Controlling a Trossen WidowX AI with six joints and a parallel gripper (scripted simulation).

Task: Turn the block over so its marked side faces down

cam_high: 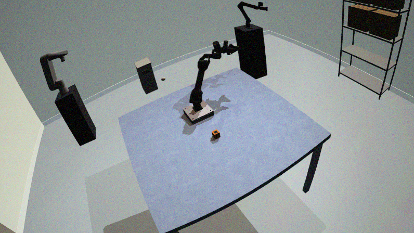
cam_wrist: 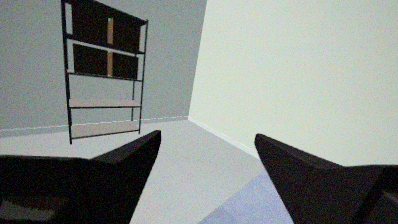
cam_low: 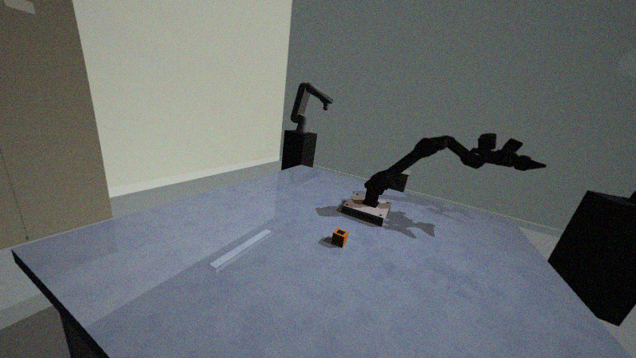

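Right now my gripper tip is 540 mm short of the orange block, 540 mm to the left of it and 300 mm above it.
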